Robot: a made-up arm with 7 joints. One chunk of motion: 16 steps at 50 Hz.
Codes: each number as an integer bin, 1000 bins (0 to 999) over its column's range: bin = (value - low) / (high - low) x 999, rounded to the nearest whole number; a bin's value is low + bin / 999 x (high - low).
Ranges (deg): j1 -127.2..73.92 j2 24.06..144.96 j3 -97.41..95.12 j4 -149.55..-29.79 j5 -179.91..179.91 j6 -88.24..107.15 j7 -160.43..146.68
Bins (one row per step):
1: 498 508 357 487 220 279 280
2: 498 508 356 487 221 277 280
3: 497 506 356 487 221 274 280
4: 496 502 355 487 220 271 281
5: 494 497 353 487 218 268 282
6: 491 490 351 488 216 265 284
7: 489 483 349 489 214 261 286
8: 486 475 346 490 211 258 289
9: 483 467 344 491 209 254 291
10: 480 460 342 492 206 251 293
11: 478 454 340 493 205 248 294
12: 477 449 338 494 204 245 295
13: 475 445 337 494 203 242 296
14: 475 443 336 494 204 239 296
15: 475 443 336 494 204 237 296
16: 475 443 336 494 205 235 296
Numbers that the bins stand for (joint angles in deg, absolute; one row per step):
1: -26.94 85.54 -28.61 -91.17 -100.67 -33.67 -74.35
2: -26.94 85.54 -28.80 -91.17 -100.31 -34.06 -74.35
3: -27.14 85.30 -28.80 -91.17 -100.31 -34.65 -74.35
4: -27.34 84.81 -28.99 -91.17 -100.67 -35.24 -74.05
5: -27.75 84.21 -29.38 -91.17 -101.39 -35.82 -73.74
6: -28.35 83.36 -29.76 -91.05 -102.11 -36.41 -73.12
7: -28.75 82.51 -30.15 -90.93 -102.83 -37.19 -72.51
8: -29.36 81.54 -30.73 -90.81 -103.91 -37.78 -71.59
9: -29.96 80.58 -31.11 -90.69 -104.63 -38.56 -70.97
10: -30.57 79.73 -31.50 -90.57 -105.71 -39.15 -70.36
11: -30.97 79.00 -31.88 -90.45 -106.07 -39.73 -70.05
12: -31.17 78.40 -32.27 -90.33 -106.43 -40.32 -69.74
13: -31.57 77.91 -32.46 -90.33 -106.79 -40.91 -69.43
14: -31.57 77.67 -32.66 -90.33 -106.43 -41.50 -69.43
15: -31.57 77.67 -32.66 -90.33 -106.43 -41.89 -69.43
16: -31.57 77.67 -32.66 -90.33 -106.07 -42.28 -69.43

